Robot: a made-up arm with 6 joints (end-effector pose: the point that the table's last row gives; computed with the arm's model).
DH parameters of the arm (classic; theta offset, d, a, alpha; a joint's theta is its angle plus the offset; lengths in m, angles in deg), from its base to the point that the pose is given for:
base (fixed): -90 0.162 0 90
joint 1: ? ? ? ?
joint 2: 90 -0.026 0.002 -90
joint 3: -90 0.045 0.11 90
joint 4: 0.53 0 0.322 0
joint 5: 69.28 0 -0.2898 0
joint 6: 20.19 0.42 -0.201 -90
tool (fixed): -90 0.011 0 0
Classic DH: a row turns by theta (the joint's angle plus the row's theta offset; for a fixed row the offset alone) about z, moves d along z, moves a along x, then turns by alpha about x.
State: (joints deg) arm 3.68 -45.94 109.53 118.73 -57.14 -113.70
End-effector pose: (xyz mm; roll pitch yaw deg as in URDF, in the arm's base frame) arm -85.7 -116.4 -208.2 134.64 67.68 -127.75
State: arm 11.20 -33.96 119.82 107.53 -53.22 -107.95
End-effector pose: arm -183.5 -182.2 -144.7 141.83 52.86 -133.08
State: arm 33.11 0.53 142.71 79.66 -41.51 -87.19
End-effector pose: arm -399.2 -111.2 52.2 170.43 30.76 -157.79
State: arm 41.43 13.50 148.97 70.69 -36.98 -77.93
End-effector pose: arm -439.7 -24.9 82.3 -175.40 31.26 -167.08
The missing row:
joint 1: 0 0.005 0 90
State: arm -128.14 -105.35 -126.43 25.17 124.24 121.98
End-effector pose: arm -389.3 -476.0 -228.2 131.92 71.32 -60.61
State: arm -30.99 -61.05 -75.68 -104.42 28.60 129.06
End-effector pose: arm 317.5 -384.8 465.1 -174.75 -70.40 -69.09
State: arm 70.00 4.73 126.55 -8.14 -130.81 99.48
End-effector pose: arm -397.8 -132.4 -54.3 -138.06 18.72 -128.80
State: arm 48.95 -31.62 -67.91 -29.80 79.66 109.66
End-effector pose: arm 707.3 288.0 111.3 113.20 -27.38 68.86
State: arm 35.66 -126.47 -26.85 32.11 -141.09 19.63
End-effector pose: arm -544.6 181.1 346.6 -69.05 2.94 122.07
